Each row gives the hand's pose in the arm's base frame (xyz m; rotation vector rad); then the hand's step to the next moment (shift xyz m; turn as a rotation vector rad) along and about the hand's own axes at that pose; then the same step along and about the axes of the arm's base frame.
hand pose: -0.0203 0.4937 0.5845 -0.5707 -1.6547 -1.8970
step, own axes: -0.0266 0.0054 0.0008 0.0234 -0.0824 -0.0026
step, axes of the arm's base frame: 0.0236 0.0037 -0.0129 -0.0714 0.0017 -0.0474
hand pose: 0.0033 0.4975 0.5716 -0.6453 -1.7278 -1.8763
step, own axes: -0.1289 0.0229 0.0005 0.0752 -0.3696 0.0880
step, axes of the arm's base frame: 0.1128 0.0051 -0.0662 -0.2968 0.1082 -0.2240
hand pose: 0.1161 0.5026 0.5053 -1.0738 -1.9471 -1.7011
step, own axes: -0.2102 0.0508 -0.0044 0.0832 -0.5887 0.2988
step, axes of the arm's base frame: 0.1737 -0.0704 -0.1080 -0.4140 0.3114 -0.4176
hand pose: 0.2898 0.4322 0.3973 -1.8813 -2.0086 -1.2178
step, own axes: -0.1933 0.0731 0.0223 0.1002 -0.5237 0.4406
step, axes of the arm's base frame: 0.1151 -0.1441 -0.0959 -0.3012 0.4057 -0.4723
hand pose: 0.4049 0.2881 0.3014 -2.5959 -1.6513 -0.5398
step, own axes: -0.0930 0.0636 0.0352 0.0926 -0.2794 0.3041
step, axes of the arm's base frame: 0.0304 -0.1025 -0.0500 -0.1266 0.2644 -0.3053
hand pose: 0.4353 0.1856 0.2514 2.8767 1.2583 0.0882
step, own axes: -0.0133 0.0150 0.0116 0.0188 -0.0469 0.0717
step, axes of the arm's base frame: 0.0026 -0.0197 -0.0119 -0.0180 0.0472 -0.0717
